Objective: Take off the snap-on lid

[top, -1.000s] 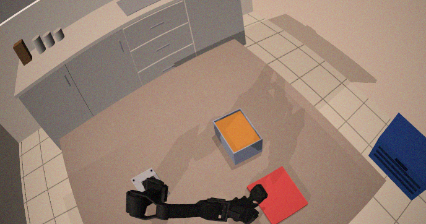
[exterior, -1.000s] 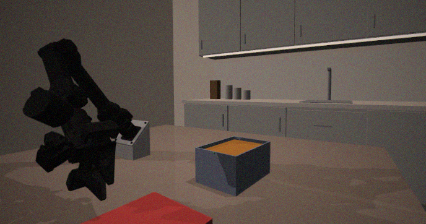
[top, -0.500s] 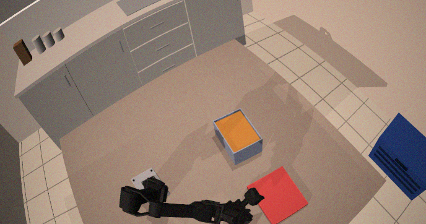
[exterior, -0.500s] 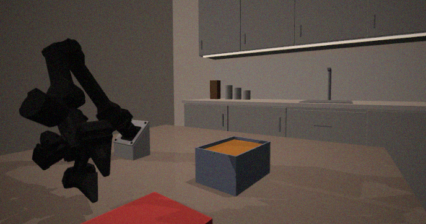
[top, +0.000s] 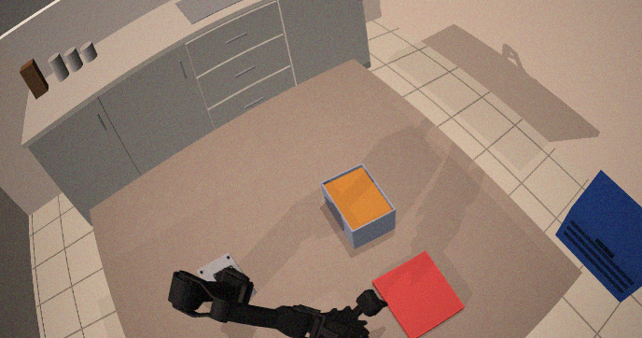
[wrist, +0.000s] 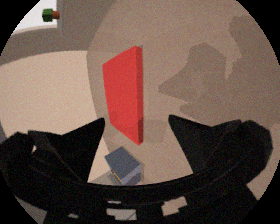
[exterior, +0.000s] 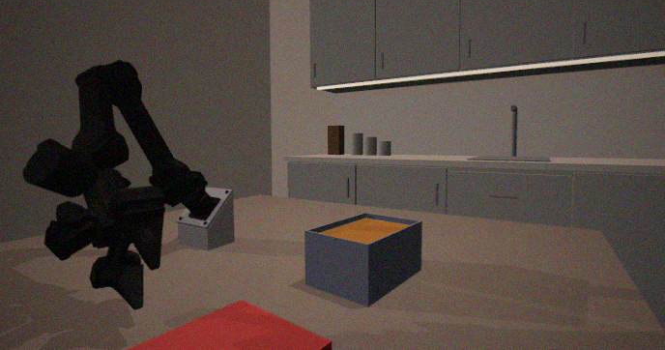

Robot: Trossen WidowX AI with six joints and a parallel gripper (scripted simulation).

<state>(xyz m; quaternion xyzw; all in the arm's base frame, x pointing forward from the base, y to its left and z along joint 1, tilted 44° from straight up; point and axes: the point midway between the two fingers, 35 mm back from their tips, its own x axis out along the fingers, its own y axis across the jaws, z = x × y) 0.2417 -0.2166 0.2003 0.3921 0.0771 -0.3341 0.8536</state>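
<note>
My gripper tip is now 130 mm short of the red lid, 20 mm to the left of it and 50 mm above it. The rest, counted from my gripper tip: storage box (160 mm ahead, 320 mm to the left, 10 mm below).
</note>
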